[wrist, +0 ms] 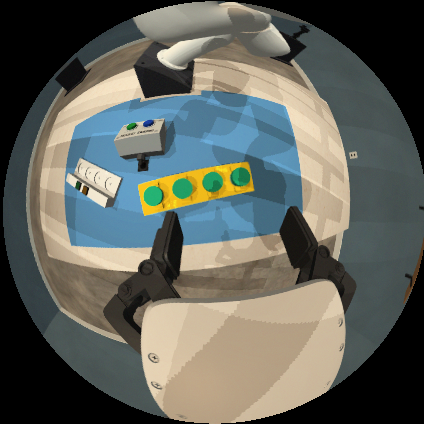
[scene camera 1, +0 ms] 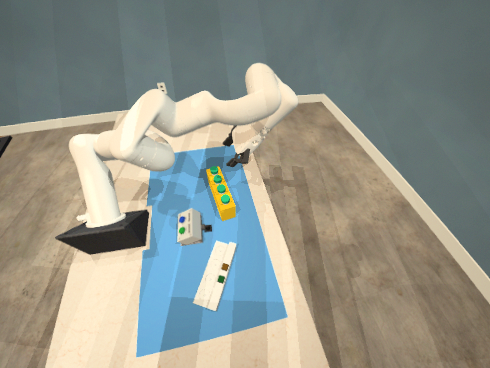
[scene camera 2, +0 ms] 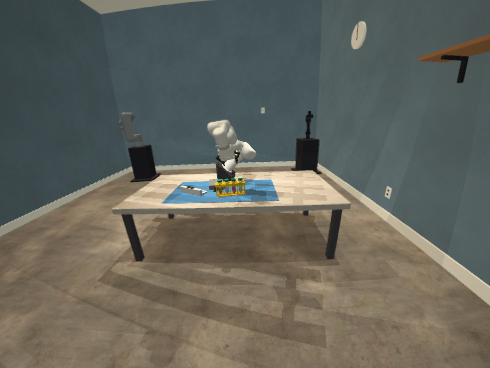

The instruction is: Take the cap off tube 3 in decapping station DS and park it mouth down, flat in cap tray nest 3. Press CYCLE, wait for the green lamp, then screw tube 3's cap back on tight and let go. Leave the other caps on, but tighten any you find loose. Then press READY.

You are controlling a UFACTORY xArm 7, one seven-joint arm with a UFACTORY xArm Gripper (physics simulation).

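Frame: origin at the arm's base, x ahead, y left, z up, level; millimetres.
Seen in the pictures: gripper, fingertip midpoint: (wrist: 234, 221) (scene camera 1: 227, 155) (scene camera 2: 230, 163); arm's base, origin of the base link: (wrist: 171, 59) (scene camera 1: 107, 221) (scene camera 2: 226, 168).
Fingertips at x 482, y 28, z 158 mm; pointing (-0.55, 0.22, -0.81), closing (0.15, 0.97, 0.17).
Offsets run from my fingertips to a thing's top centre. "pt": to the spot under its first point.
The yellow decapping station {dx -43, dy -12, dz -149 mm} (scene camera 1: 228, 212) (scene camera 2: 231, 195) (wrist: 197, 195) stands on the blue mat and holds tubes with green caps in a row; the end caps {dx -41, dy -90, dz -131 mm} (wrist: 153, 196) {dx -44, dy +66, dz -131 mm} (wrist: 240, 176) and the two middle caps {dx -42, dy -38, dz -131 mm} (wrist: 182, 188) {dx -43, dy +14, dz -131 mm} (wrist: 213, 182) are all on. Which one is tube 3 I cannot tell. The white cap tray {dx -149, dy -313, dz -199 mm} (scene camera 1: 207, 280) (scene camera 2: 192, 190) (wrist: 100, 180) has empty round nests. The grey button box {dx -201, dy -122, dz -168 mm} (scene camera 1: 190, 227) (wrist: 140, 142) has a green button {dx -226, dy -141, dz -177 mm} (wrist: 131, 126) and a blue button {dx -219, dy -96, dz -177 mm} (wrist: 148, 123). My gripper (scene camera 1: 233, 150) (wrist: 234, 221) is open and empty, above and beside the station's far end in scene camera 1.
A small black fitting {pt dx -137, dy -137, dz -245 mm} (scene camera 1: 207, 228) (wrist: 143, 164) sticks out from the button box. A dark green square {pt dx -137, dy -347, dz -199 mm} (scene camera 1: 221, 279) and a brown square {pt dx -114, dy -316, dz -199 mm} (scene camera 1: 225, 267) are on the tray's strip. The arm's black base (scene camera 1: 107, 235) (wrist: 162, 75) stands at the table's edge.
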